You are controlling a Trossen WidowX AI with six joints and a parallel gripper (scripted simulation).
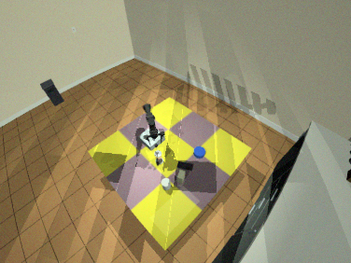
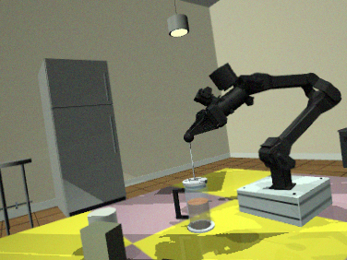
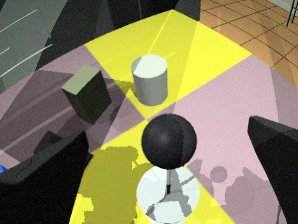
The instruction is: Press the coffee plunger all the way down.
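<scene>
Right now the coffee press is 1 cm ahead of my gripper tip, 1 cm to the right of it and 15 cm below it. Round my gripper tip: pale box: 29 cm ahead, 5 cm to the right, 23 cm below; then blue disc: 30 cm ahead, 29 cm to the left, 26 cm below.
</scene>
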